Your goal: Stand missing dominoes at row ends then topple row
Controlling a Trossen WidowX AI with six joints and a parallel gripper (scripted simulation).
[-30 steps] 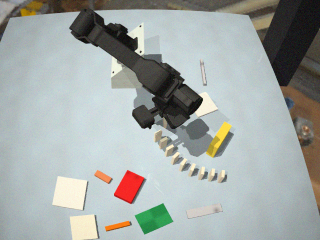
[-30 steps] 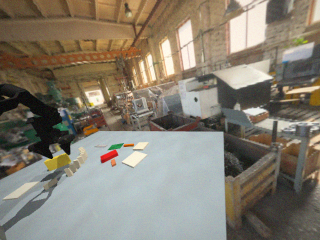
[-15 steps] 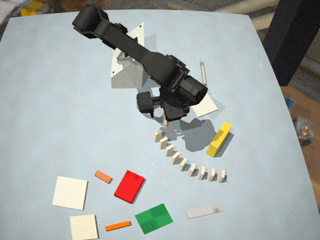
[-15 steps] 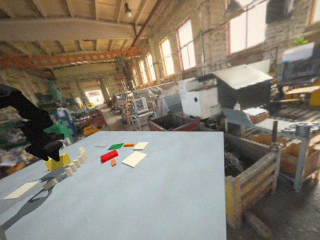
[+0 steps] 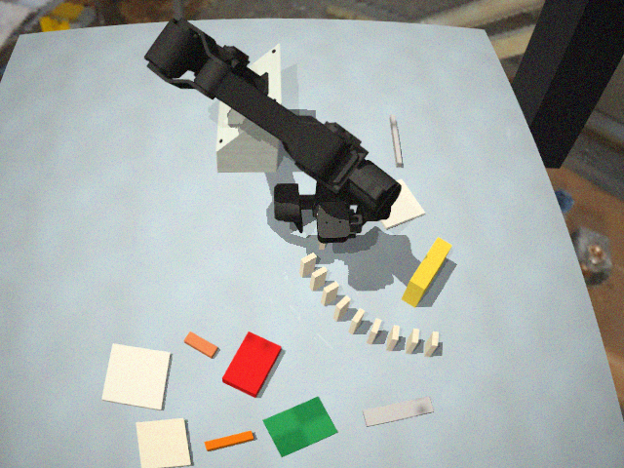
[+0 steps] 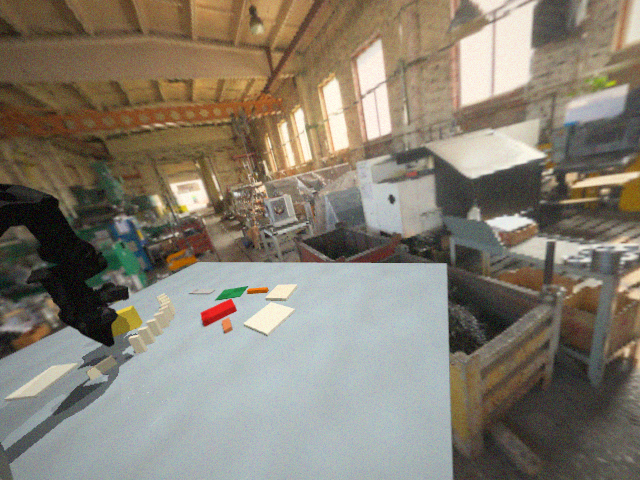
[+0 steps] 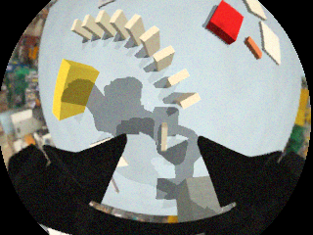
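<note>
Now: gripper tip 22 cm short of the red block, 14 cm to the left of it and 6 cm above it. From my gripper tip the other things lie so: yellow block 7 cm ahead, 18 cm to the left, 3 cm below; then white tile 10 cm behind, 15 cm to the left, 6 cm below; then brown piece 19 cm ahead, 22 cm to the right, 6 cm below.
</note>
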